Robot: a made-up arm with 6 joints.
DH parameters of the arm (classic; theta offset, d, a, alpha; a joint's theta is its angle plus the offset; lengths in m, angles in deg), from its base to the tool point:
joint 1: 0 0.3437 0 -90
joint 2: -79.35 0 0.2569 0
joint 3: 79.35 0 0.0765 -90
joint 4: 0 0.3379 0 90
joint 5: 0 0 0.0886 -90
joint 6: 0 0.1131 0 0
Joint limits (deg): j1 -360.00..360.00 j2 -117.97..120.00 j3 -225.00..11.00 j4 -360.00..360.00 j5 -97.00..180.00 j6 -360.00..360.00
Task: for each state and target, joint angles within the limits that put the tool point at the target. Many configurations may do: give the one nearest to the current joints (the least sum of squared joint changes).
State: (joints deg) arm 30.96 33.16 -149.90 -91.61 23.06 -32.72
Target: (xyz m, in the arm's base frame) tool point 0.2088 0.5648 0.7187
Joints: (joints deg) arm 62.00 32.16 -137.49 -95.83 3.67 -32.72
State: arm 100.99 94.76 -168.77 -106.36 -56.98 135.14
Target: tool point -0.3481 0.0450 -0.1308
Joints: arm 150.31 120.00 -138.92 -111.81 -54.03 135.14
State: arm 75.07 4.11 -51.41 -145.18 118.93 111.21
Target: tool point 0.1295 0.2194 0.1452
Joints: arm 78.69 23.64 -10.64 -142.46 111.59 111.21
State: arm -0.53 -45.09 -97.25 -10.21 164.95 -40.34
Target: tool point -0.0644 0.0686 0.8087
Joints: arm -17.01 -53.16 -118.15 20.41 149.10 -40.34
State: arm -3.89 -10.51 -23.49 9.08 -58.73 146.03
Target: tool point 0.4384 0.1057 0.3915
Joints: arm 14.46 8.88 -38.80 2.85 -46.89 146.03
